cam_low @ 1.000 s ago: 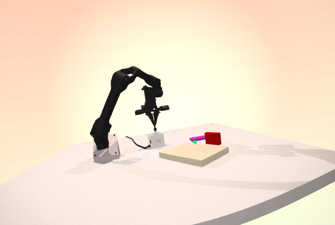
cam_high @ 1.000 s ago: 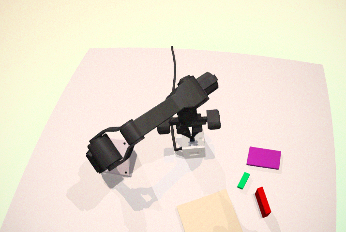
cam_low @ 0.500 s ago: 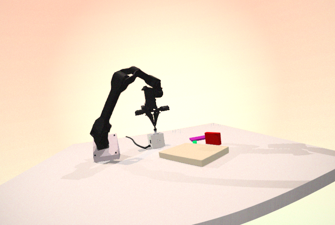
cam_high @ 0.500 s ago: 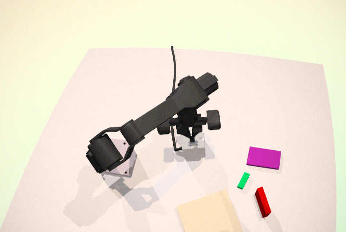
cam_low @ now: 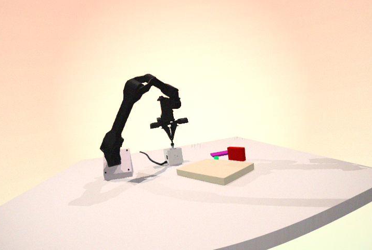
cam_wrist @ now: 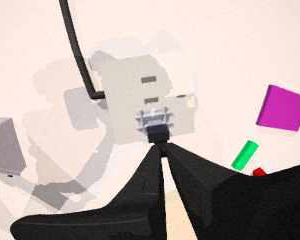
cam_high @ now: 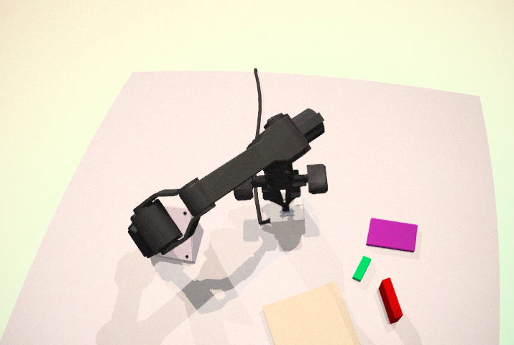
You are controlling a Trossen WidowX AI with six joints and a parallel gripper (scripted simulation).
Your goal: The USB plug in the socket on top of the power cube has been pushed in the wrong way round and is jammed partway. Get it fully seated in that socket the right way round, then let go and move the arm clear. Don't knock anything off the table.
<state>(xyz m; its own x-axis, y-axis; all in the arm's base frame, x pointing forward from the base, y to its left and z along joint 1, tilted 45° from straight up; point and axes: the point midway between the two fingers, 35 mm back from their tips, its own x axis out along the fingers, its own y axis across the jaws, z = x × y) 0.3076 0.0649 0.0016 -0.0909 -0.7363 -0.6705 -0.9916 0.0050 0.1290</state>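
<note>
My gripper tip is 2 cm above the dark USB plug. From my gripper tip the other things lie so: red block (24 cm ahead, 20 cm to the right, 9 cm below); magenta flat block (26 cm ahead, 11 cm below, 3 cm to the right); green block (18 cm ahead, 11 cm to the right, 11 cm below).
</note>
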